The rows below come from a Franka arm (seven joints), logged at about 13 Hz.
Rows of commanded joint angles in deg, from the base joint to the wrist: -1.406, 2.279, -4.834, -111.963, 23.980, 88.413, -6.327; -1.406, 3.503, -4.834, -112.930, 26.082, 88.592, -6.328; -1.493, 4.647, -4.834, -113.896, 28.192, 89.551, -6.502; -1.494, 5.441, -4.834, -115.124, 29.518, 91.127, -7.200; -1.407, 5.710, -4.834, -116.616, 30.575, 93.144, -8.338; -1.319, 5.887, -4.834, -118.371, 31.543, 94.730, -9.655; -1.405, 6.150, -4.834, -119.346, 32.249, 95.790, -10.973; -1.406, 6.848, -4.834, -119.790, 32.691, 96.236, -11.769; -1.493, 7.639, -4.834, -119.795, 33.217, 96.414, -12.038
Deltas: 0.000, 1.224, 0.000, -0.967, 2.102, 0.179, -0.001; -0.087, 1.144, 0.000, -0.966, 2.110, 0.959, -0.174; -0.001, 0.794, 0.000, -1.228, 1.326, 1.576, -0.698; 0.087, 0.269, 0.000, -1.492, 1.057, 2.017, -1.138; 0.088, 0.177, 0.000, -1.755, 0.968, 1.586, -1.317; -0.086, 0.263, 0.000, -0.975, 0.706, 1.060, -1.318; -0.001, 0.698, 0.000, -0.444, 0.442, 0.446, -0.796; -0.087, 0.791, 0.000, -0.005, 0.526, 0.178, -0.269
